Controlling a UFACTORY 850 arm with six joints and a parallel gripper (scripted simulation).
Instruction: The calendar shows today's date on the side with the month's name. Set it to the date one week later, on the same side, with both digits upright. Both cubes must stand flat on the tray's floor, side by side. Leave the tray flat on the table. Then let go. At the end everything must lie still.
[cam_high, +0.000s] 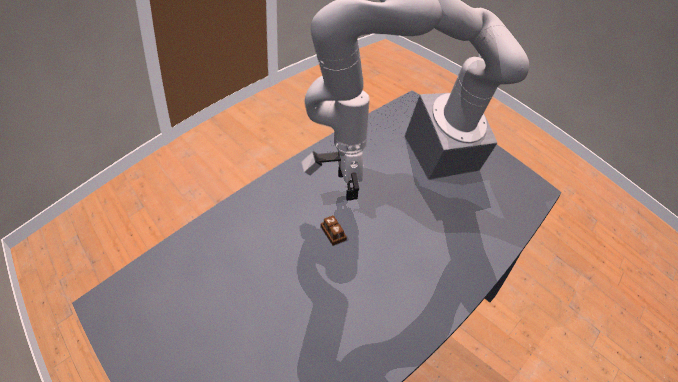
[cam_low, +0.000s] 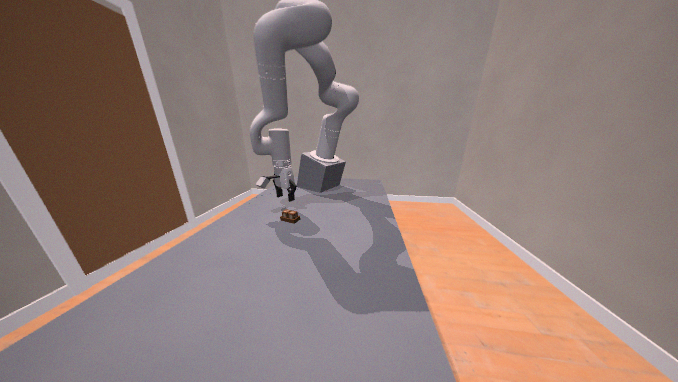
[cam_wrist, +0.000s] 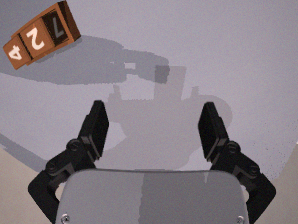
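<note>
Now: hand 100 mm short of the number cube, 60 mm to the right of it and 40 mm above it. The rest, counted from my hand: brown wooden calendar tray: 110 mm ahead, 80 mm to the left, 50 mm below.
</note>
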